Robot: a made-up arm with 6 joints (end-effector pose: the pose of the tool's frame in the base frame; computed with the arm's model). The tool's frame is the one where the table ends. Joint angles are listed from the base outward.
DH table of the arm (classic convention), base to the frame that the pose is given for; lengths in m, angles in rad. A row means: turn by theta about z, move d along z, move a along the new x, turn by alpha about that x. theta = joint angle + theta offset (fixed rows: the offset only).
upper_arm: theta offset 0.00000; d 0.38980; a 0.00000; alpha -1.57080
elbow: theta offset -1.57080; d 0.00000; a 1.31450; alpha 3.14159
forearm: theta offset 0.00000; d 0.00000; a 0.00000; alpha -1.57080
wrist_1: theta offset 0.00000; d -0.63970; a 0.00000; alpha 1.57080
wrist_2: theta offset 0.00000; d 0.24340; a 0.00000; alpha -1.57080
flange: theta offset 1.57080; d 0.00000; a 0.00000; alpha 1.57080
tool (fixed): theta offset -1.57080; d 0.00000; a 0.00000; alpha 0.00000
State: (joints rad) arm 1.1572 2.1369 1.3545 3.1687 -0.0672 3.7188
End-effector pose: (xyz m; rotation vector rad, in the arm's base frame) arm 0.4036 1.5249 -0.7709 -0.9291 0.2846 1.2896
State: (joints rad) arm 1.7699 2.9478 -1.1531 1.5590 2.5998 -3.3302
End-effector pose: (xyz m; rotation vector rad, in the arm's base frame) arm 0.0648 -0.3066 -0.5160 -1.2835 -0.6789 2.5545
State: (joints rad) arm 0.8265 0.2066 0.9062 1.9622 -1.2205 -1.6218
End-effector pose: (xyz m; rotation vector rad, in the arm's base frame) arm 0.3478 0.5147 2.2604 0.4465 -0.7012 -0.4934
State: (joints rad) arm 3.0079 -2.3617 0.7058 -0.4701 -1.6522 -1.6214
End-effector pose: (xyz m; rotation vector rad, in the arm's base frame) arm 1.5692 0.0079 -0.3875 -0.8222 -0.9549 -1.5906
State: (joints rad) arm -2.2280 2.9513 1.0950 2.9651 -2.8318 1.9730
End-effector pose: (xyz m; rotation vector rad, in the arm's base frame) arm 0.1228 -0.2331 -1.5268 -0.4532 -1.3809 -1.4341
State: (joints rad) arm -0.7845 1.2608 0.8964 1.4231 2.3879 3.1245
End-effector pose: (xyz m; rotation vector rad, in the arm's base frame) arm 1.3444 -1.3926 0.7878 1.5985 1.1440 1.3973
